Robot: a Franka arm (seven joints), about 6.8 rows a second.
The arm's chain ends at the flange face. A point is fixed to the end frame.
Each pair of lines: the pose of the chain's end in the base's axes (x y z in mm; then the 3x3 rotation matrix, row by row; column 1 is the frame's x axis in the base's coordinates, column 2 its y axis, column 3 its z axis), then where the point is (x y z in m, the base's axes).
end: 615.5, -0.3, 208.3; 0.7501, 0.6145, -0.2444; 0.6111, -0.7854, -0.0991; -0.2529, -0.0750, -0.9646
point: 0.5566 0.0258 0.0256
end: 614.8, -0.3, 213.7; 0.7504, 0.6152, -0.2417; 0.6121, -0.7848, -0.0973; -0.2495, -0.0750, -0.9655
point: 0.5564 0.0262 0.0309
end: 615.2, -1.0, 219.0; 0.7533, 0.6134, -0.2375; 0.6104, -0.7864, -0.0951; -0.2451, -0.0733, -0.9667
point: 0.5577 0.0259 0.0360
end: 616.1, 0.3, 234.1; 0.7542, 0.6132, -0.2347; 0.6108, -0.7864, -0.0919; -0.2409, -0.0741, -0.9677
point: 0.5592 0.0278 0.0510
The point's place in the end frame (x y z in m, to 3 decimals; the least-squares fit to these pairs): 0.018 -0.043 0.188
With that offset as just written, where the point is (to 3 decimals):
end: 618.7, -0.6, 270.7; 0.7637, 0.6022, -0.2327; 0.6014, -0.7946, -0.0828; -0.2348, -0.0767, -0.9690
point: 0.563 0.029 0.088
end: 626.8, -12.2, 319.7; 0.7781, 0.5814, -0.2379; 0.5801, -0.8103, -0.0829; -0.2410, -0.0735, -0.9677
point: 0.571 0.017 0.137
